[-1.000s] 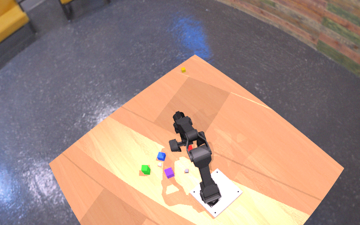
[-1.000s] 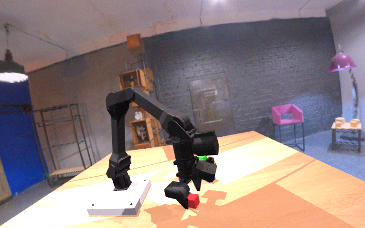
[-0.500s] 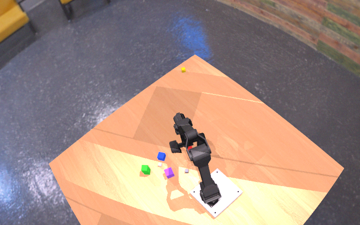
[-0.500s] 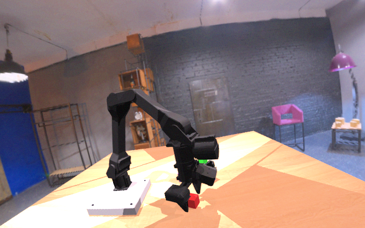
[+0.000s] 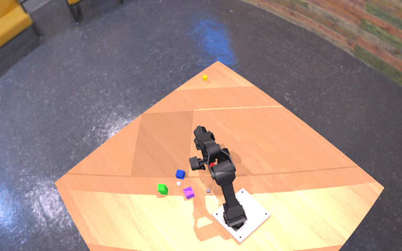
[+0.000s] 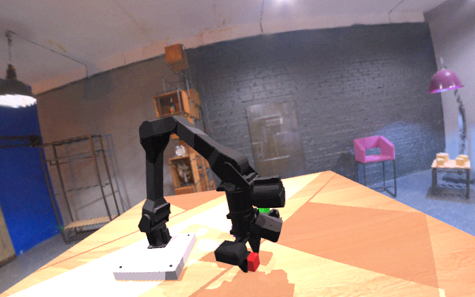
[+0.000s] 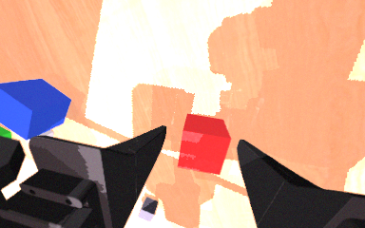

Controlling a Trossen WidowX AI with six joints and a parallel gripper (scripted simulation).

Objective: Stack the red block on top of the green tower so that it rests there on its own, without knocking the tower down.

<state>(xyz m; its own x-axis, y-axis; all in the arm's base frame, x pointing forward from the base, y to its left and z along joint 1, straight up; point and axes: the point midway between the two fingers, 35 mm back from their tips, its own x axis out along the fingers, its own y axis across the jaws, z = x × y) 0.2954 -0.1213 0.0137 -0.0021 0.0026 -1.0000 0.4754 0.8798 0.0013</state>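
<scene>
The small white cube is 170 mm to the left of my gripper tip and 50 mm ahead of it. Also, from my gripper tip: red block (10 mm above); blue block (140 mm to the left, 80 mm ahead, 10 mm above); small grey cube (100 mm to the left, 80 mm behind).
</scene>
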